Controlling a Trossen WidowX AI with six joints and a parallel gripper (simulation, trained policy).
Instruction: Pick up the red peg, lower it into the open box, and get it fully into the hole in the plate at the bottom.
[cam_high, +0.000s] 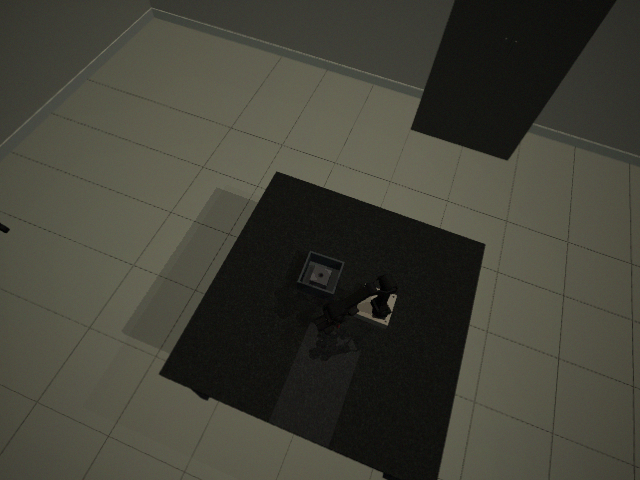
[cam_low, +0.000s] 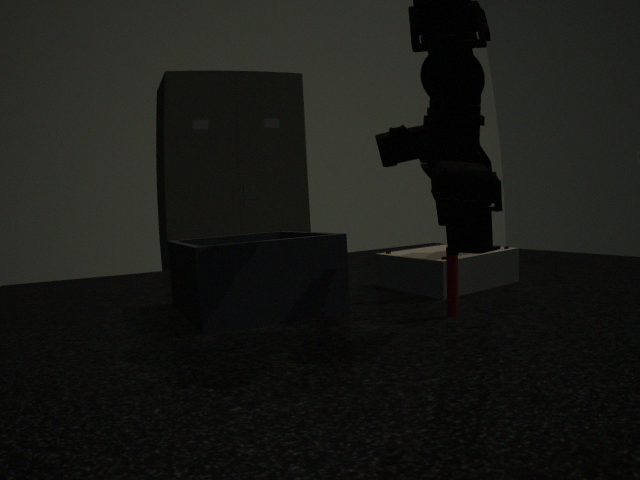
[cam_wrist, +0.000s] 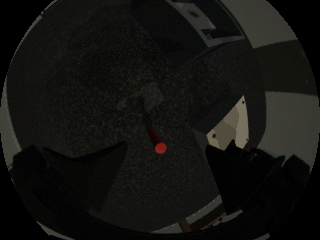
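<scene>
Right now the red peg is 50 mm below my gripper tip and 10 mm to the left of it. The rest, counted from my gripper tip: dark box: 220 mm to the right, 130 mm ahead, 60 mm below; pale plate: 220 mm to the right, 130 mm ahead, 40 mm below.
</scene>
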